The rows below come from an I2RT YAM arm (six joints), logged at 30 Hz.
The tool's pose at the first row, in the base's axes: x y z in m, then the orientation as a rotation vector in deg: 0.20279 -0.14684 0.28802 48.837 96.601 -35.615
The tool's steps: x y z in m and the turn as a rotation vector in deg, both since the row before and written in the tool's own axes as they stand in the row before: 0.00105 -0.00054 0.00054 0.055 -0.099 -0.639; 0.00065 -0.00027 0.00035 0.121 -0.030 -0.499; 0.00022 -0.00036 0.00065 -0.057 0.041 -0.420; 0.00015 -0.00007 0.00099 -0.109 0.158 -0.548; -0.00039 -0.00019 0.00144 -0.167 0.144 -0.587; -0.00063 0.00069 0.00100 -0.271 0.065 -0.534; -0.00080 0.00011 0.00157 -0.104 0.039 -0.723; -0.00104 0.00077 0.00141 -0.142 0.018 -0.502; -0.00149 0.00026 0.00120 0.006 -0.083 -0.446; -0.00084 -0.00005 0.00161 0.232 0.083 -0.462; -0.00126 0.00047 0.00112 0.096 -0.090 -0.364; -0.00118 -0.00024 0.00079 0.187 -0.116 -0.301; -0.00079 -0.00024 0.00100 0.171 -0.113 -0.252; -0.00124 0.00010 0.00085 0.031 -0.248 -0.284
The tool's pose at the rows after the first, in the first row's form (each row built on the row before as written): 0.20252 -0.14734 0.28685 48.323 96.833 -36.132; 0.20241 -0.14763 0.28613 47.997 97.041 -36.590; 0.20247 -0.14830 0.28575 47.639 97.305 -36.812; 0.20297 -0.14907 0.28534 47.193 97.749 -37.037; 0.20373 -0.15037 0.28533 46.667 98.211 -37.240; 0.20498 -0.15083 0.28565 46.074 98.594 -37.336; 0.20615 -0.15211 0.28599 45.430 99.012 -37.719; 0.20780 -0.15289 0.28657 44.929 99.307 -37.924; 0.20903 -0.15390 0.28766 44.529 99.451 -38.255; 0.21013 -0.15530 0.28803 44.347 99.704 -38.756; 0.21144 -0.15607 0.28890 44.072 99.780 -39.115; 0.21199 -0.15702 0.28983 43.899 99.781 -39.522; 0.21258 -0.15806 0.29034 43.756 99.764 -39.880; 0.21345 -0.15884 0.29129 43.428 99.672 -40.168
